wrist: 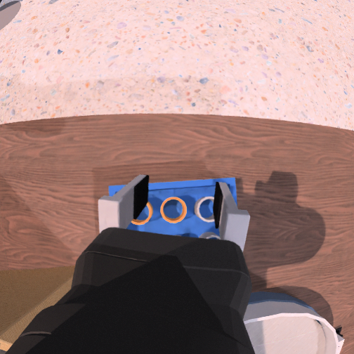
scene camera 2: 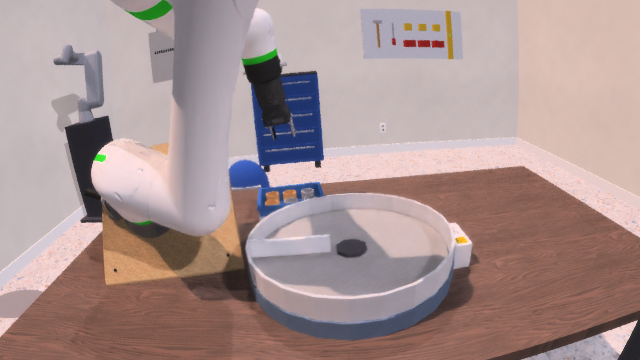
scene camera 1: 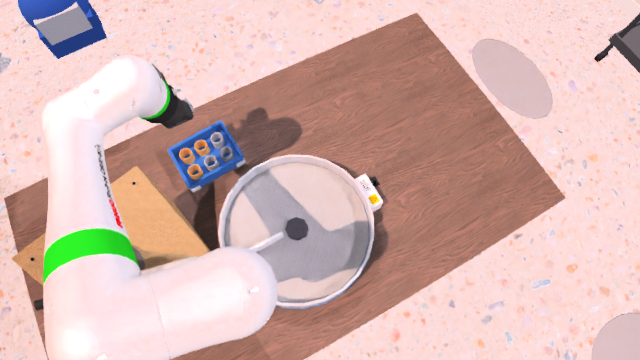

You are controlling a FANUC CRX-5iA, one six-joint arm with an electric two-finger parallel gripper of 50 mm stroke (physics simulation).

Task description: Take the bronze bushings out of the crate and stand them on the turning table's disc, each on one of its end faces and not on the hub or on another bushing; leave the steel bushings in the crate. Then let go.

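Places are measured from the arm's base along level axes (x ahead, y left, z up), in centimetres.
Where they show: gripper, between the fingertips: (scene camera 2: 284, 136).
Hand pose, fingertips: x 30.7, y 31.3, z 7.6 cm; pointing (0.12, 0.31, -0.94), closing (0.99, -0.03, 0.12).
Observation:
After its pixels a point has its place.
The blue crate (scene camera 1: 220, 175) @(y 19.2, x 33.0, z -13.0 cm) (scene camera 2: 261, 200) @(y 24.8, x 23.0, z -9.3 cm) (wrist: 175, 184) holds several upright bushings in two rows. Three are bronze: a back-left one (scene camera 1: 188, 161) @(y 26.6, x 25.6, z -10.7 cm), a back-middle one (scene camera 1: 202, 153) @(y 27.5, x 30.4, z -11.0 cm) and a front-left one (scene camera 1: 194, 178) @(y 20.2, x 25.6, z -10.3 cm). Three are steel: back right (scene camera 1: 216, 145) @(y 28.0, x 35.3, z -10.4 cm), front middle and front right. In the wrist view, a bronze bushing (wrist: 173, 222) shows between the fingers, lower down; another is partly behind the left finger. My gripper (scene camera 2: 283, 136) @(y 31.3, x 30.7, z 7.6 cm) (wrist: 180, 192) is open and empty, high above the crate. The turning table's disc (scene camera 1: 345, 200) @(y -5.3, x 63.4, z -8.0 cm) (scene camera 2: 400, 235) @(y -2.9, x 58.3, z -8.0 cm) bears no bushing where it shows; the arm hides part in scene camera 1.
A dark hub (scene camera 1: 296, 228) @(y -7.3, x 47.2, z -7.2 cm) (scene camera 2: 351, 248) @(y -8.1, x 47.3, z -7.2 cm) is at the disc's centre. A white bar (scene camera 1: 267, 241) @(y -8.1, x 38.6, z -4.1 cm) (scene camera 2: 290, 245) @(y -8.6, x 35.2, z -5.4 cm) reaches from the raised rim toward it. A white box (scene camera 1: 370, 192) @(y -6.3, x 70.9, z -7.4 cm) (scene camera 2: 461, 250) @(y -10.5, x 70.5, z -8.8 cm) is on the turning table's outer side. The crate stands close to the turning table's rim.

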